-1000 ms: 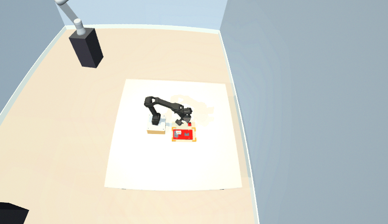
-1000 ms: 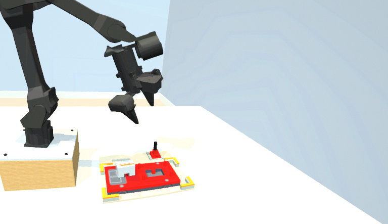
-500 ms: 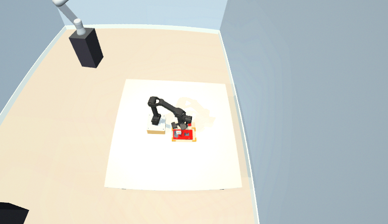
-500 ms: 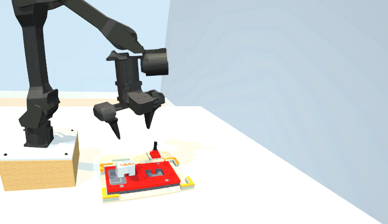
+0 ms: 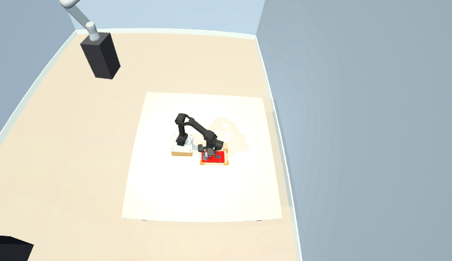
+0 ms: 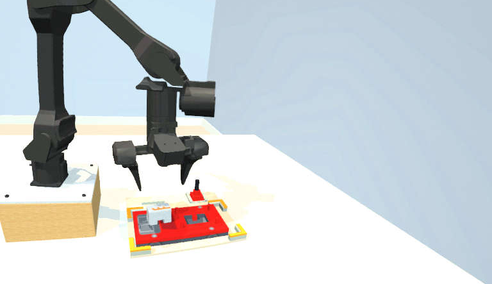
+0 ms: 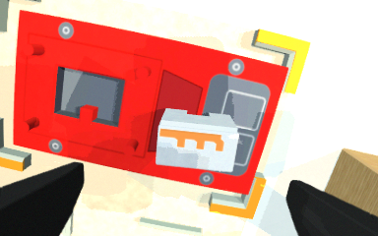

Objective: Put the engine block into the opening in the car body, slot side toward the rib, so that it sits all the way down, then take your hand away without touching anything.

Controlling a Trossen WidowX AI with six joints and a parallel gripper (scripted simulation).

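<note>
Now: the engine block 10 mm behind my gripper tip and 70 mm below it.
</note>
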